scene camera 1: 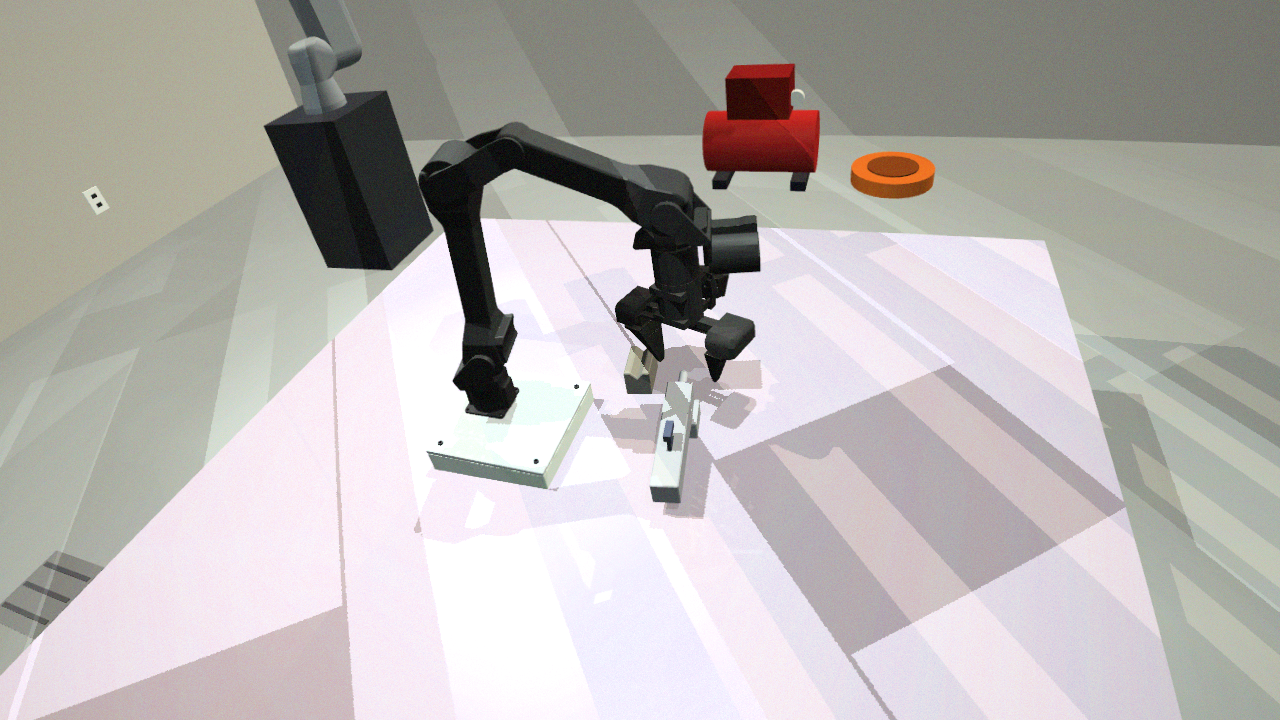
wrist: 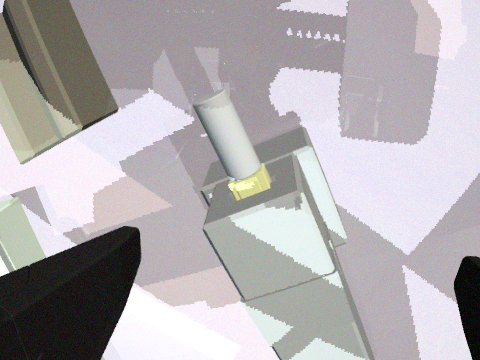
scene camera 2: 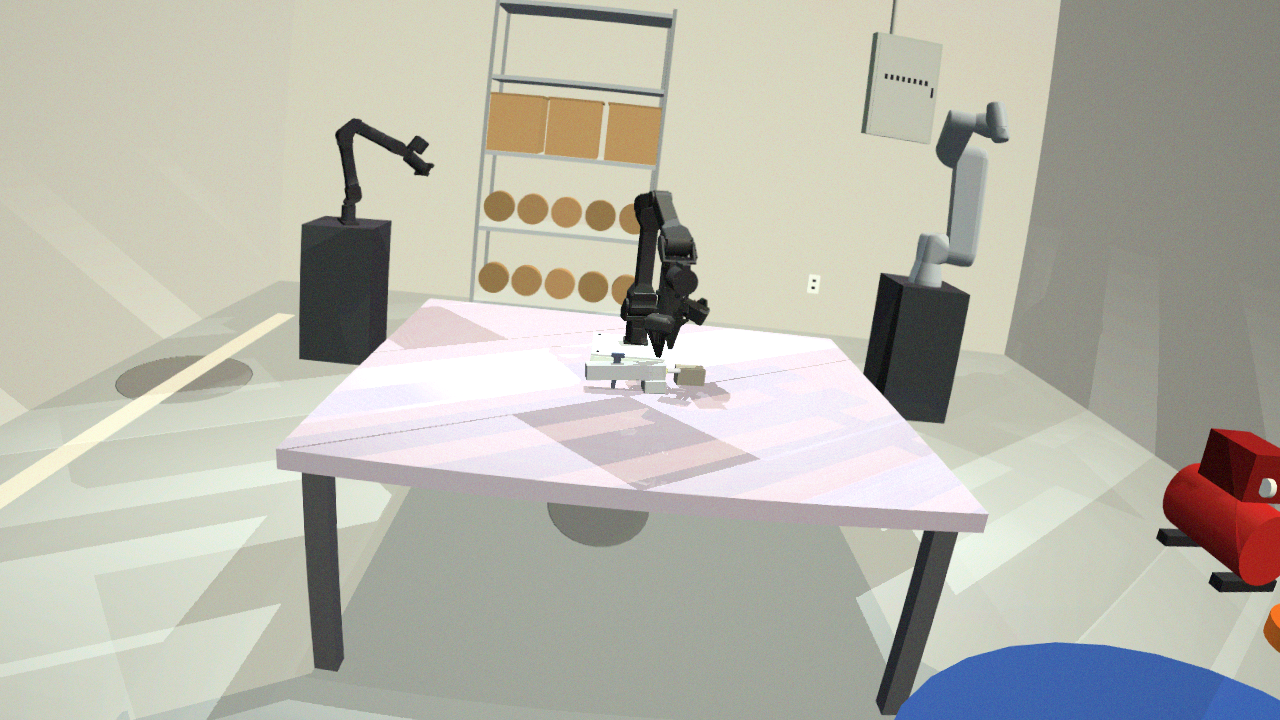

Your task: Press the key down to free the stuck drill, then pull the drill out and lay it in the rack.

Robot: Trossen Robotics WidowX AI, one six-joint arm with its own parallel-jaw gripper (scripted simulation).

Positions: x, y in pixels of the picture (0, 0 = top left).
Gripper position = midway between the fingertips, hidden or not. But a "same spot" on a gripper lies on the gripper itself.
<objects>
my gripper: scene camera 1; wrist; scene camera 2 664, 353
same spot on my gripper: (wrist: 76, 297) = (scene camera 1: 660, 339)
</objects>
